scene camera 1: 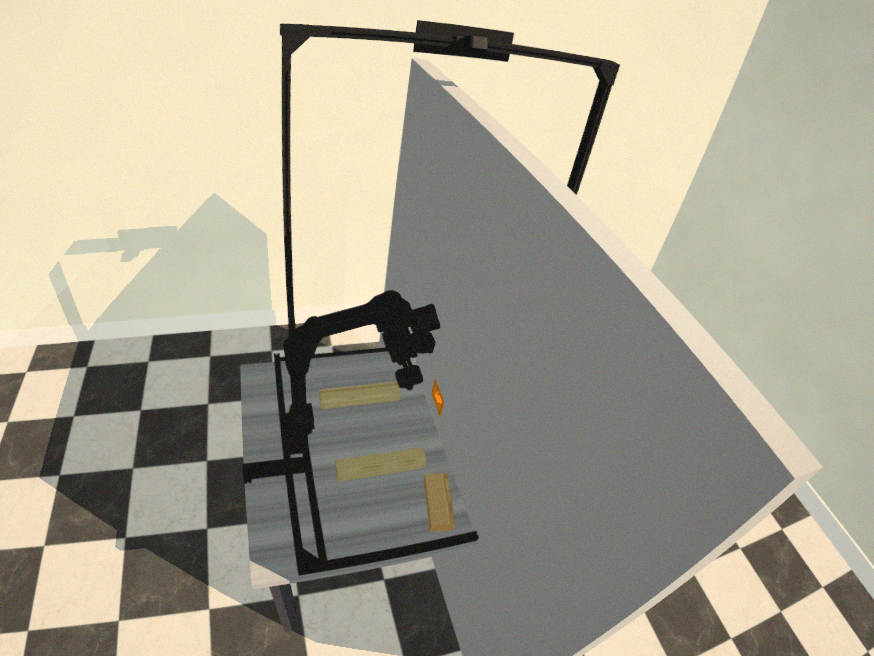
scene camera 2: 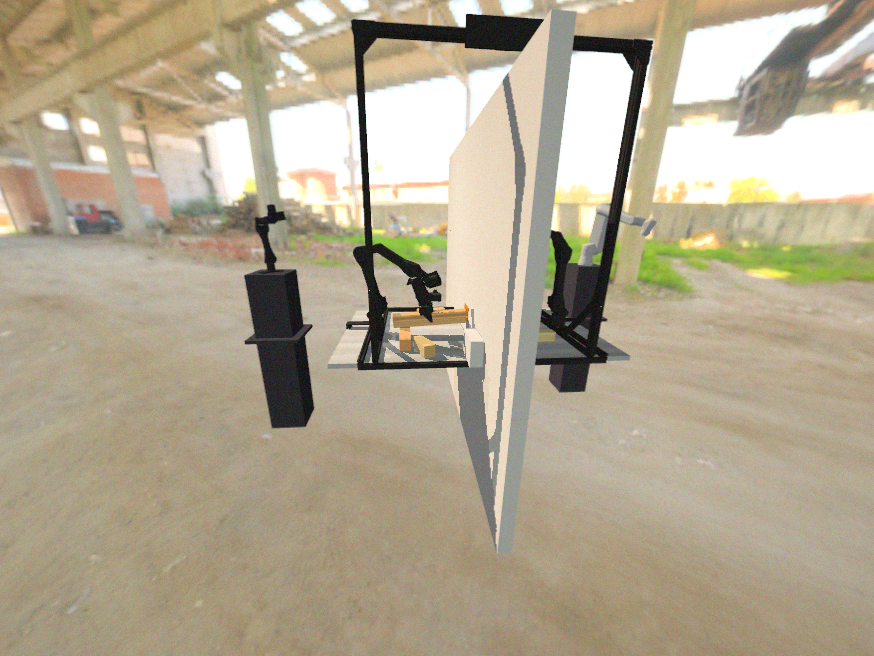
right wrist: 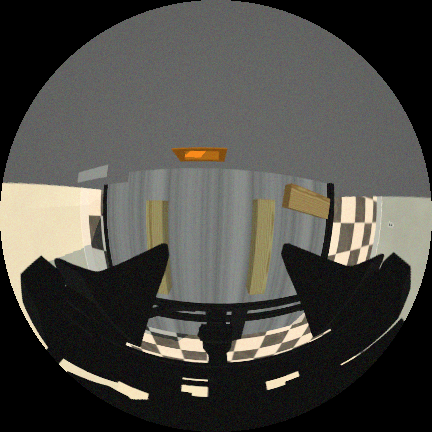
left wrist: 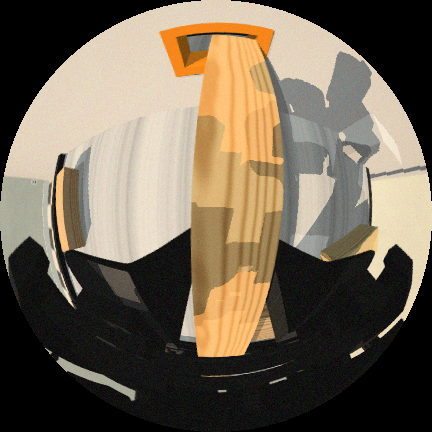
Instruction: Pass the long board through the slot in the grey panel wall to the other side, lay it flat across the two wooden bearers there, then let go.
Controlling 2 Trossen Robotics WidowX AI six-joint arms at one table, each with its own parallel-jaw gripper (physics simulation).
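Frame: origin at the left arm's base, x right, y ahead, z up, level; metres.
Seen in the pictures: left gripper, fingertip midpoint: (scene camera 2: pixel 431 320) (left wrist: pixel 224 232); right gripper, fingertip midpoint: (right wrist: pixel 227 250); right arm's base, origin of the base link: (scene camera 1: pixel 295 444) (scene camera 2: pixel 557 324) (right wrist: pixel 215 314).
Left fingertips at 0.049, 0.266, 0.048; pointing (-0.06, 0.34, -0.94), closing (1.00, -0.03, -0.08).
Observation:
A point is followed by its place in that frame, as x, y, z.
The long board (scene camera 2: pixel 443 317) @[0.070, 0.320, 0.070] (left wrist: pixel 237 150) @[0.052, 0.304, 0.094] is held roughly level above the table, pointing at the orange-rimmed slot (scene camera 1: pixel 434 387) @[0.080, 0.484, 0.089] (scene camera 2: pixel 466 307) (left wrist: pixel 220 27) (right wrist: pixel 200 149) @[0.041, 0.485, 0.111] in the panel wall (scene camera 1: pixel 564 353) @[-0.378, 0.483, 0.682] (scene camera 2: pixel 487 211) @[0.347, 0.432, 0.532] (left wrist: pixel 125 75) @[-0.057, 0.433, 0.074] (right wrist: pixel 215 75) @[0.018, 0.482, 0.266]. Its far end overlaps the right part of the opening in the left wrist view; whether it is inside is unclear. No board end shows on the right arm's side. My left gripper (scene camera 2: pixel 427 317) @[0.049, 0.266, 0.048] (left wrist: pixel 224 232) @[0.049, 0.266, 0.048] is shut on the board. My right gripper (scene camera 1: pixel 408 377) @[0.005, 0.610, 0.237] (right wrist: pixel 227 250) @[0.005, 0.610, 0.237] is open and empty above two parallel bearers, one (scene camera 1: pixel 360 394) @[0.140, 0.698, 0.025] (right wrist: pixel 158 220) @[0.143, 0.617, 0.025] and another (scene camera 1: pixel 379 463) @[-0.117, 0.693, 0.025] (right wrist: pixel 262 245) @[-0.104, 0.669, 0.025].
A loose block (scene camera 1: pixel 439 502) @[-0.265, 0.561, 0.019] (right wrist: pixel 306 201) @[-0.233, 0.556, 0.019] lies near the wall on the bearers' side. On the left arm's side, one block (scene camera 2: pixel 404 339) @[0.246, 0.139, 0.031] and another (scene camera 2: pixel 424 346) @[0.321, 0.217, 0.028] lie below the board. A white block (scene camera 2: pixel 475 349) @[0.415, 0.401, 0.049] stands at the wall. A black frame (scene camera 1: pixel 287 176) @[0.345, 0.885, 0.655] (scene camera 2: pixel 363 141) @[0.375, 0.029, 0.726] spans the table.

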